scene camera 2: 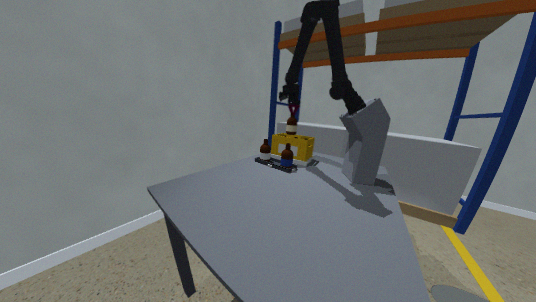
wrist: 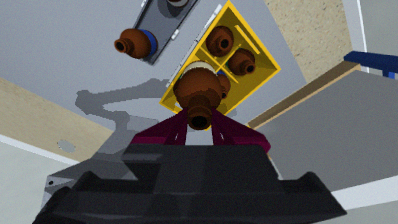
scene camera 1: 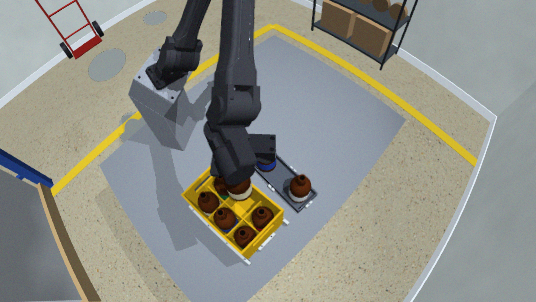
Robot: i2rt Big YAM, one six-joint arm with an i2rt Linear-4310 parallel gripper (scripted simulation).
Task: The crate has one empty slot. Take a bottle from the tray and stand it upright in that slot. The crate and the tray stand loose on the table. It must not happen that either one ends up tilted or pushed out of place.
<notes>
In view: the gripper (wrist: 199,111) and a dark tray (scene camera 1: 279,178).
</notes>
